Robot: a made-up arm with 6 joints. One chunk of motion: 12 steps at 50 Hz.
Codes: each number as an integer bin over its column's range. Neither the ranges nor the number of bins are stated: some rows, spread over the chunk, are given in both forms.
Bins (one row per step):
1: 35 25 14 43 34 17
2: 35 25 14 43 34 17
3: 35 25 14 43 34 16
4: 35 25 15 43 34 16
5: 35 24 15 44 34 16
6: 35 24 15 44 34 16
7: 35 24 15 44 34 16
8: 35 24 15 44 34 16
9: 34 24 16 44 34 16
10: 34 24 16 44 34 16
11: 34 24 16 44 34 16
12: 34 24 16 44 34 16
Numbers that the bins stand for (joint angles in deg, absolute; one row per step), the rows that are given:
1: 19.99 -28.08 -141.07 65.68 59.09 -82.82
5: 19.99 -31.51 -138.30 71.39 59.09 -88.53
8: 19.99 -31.51 -138.30 71.39 59.09 -88.53
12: 14.28 -31.51 -135.53 71.39 59.09 -88.53
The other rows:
2: 19.99 -28.08 -141.07 65.68 59.09 -82.82
3: 19.99 -28.08 -141.07 65.68 59.09 -88.53
4: 19.99 -28.08 -138.30 65.68 59.09 -88.53
6: 19.99 -31.51 -138.30 71.39 59.09 -88.53
7: 19.99 -31.51 -138.30 71.39 59.09 -88.53
9: 14.28 -31.51 -135.53 71.39 59.09 -88.53
10: 14.28 -31.51 -135.53 71.39 59.09 -88.53
11: 14.28 -31.51 -135.53 71.39 59.09 -88.53

